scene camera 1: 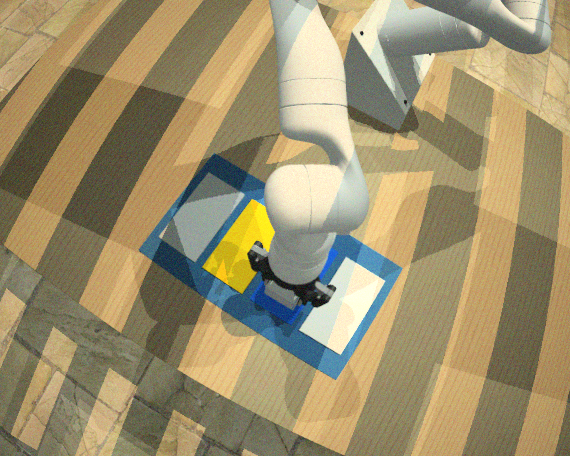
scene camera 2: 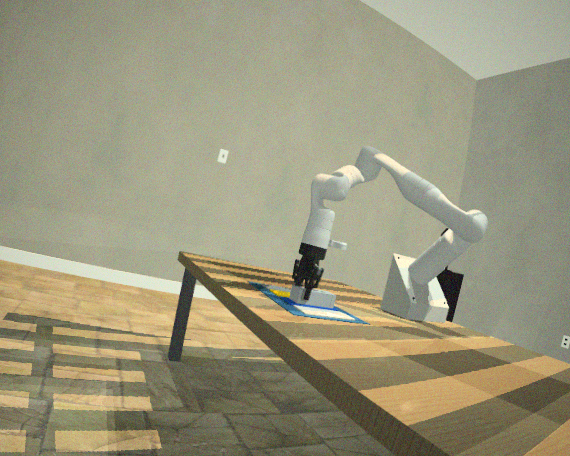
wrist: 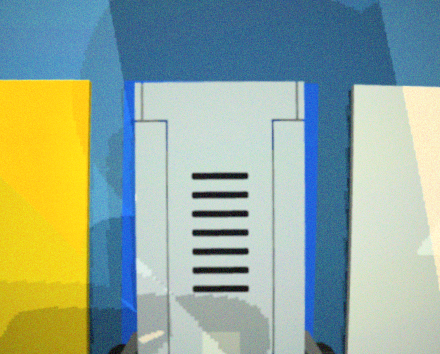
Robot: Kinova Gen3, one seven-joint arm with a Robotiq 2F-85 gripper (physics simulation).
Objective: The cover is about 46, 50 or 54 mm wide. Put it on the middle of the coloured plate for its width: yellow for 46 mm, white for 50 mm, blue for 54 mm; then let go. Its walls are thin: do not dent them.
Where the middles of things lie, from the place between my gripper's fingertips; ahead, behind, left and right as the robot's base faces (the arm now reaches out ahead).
Now: hand 4 cm past the grey cover (wrist: 220,217) and 1 cm below it. Also, from my hand: blue plate (scene camera 1: 259,297): 3 cm behind, 1 cm below; blue mat (scene camera 2: 264,288): 5 cm to the right, 4 cm behind, 1 cm below; white plate (scene camera 1: 333,324): 9 cm to the left, 3 cm behind, 1 cm below.
